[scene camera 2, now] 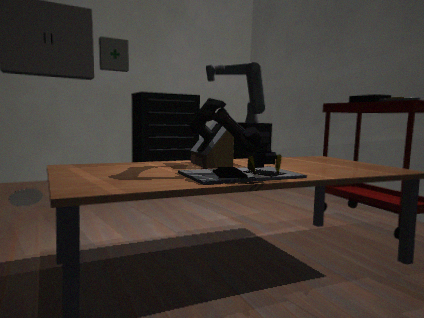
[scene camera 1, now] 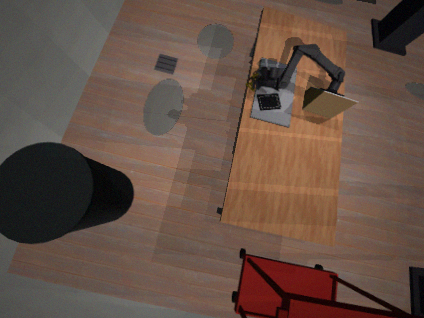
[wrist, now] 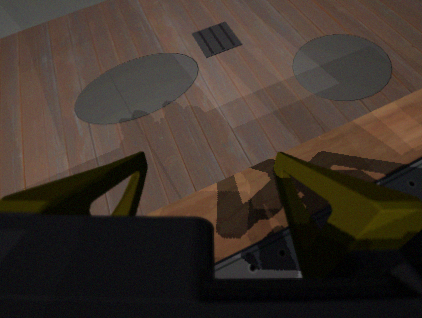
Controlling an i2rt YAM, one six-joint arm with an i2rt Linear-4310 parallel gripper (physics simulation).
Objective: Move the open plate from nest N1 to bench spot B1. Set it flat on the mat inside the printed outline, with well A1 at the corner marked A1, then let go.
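Pixels of known places: gripper, fingertip midpoint: [scene camera 2: 266, 173] [scene camera 1: 249, 80] [wrist: 210, 159]; arm's base at its link origin: [scene camera 2: 210, 137] [scene camera 1: 330, 92].
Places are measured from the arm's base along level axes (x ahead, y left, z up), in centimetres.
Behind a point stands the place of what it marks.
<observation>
My gripper [scene camera 1: 253, 80] @[x 56.7, y -4.3, z -11.2 cm] [scene camera 2: 265, 167] @[x 56.7, y -4.3, z -11.2 cm] [wrist: 210, 159] @[x 56.7, y -4.3, z -11.2 cm] is open, its yellow fingers wide apart, with nothing seen between the tips in the wrist view. It is low over one end of the grey mat [scene camera 1: 272, 118] @[x 35.3, y 20.9, z -14.2 cm] [scene camera 2: 200, 178] @[x 41.6, y -27.5, z -14.2 cm], near the table's long edge. A low black rectangular block [scene camera 1: 269, 102] [scene camera 2: 230, 172] with a pale dotted rim lies flat on the mat, beside the gripper; I cannot tell if it is the nest or the plate. A flat dark pattern shows under the fingers in scene camera 2, too small to identify. Well A1 and the corner mark cannot be made out.
A tan slanted panel [scene camera 1: 330, 104] @[x 0.0, y 9.1, z -0.4 cm] [scene camera 2: 225, 150] @[x 11.4, y 2.9, z -6.1 cm] stands near the arm's base on the wooden table [scene camera 1: 285, 170] @[x 22.3, y 57.4, z -15.5 cm] [scene camera 2: 120, 185] @[x 37.3, y -59.9, z -15.5 cm]. The table edge runs beside the gripper. A red cart [scene camera 1: 312, 276] [scene camera 2: 370, 107] stands on the floor off the table's end.
</observation>
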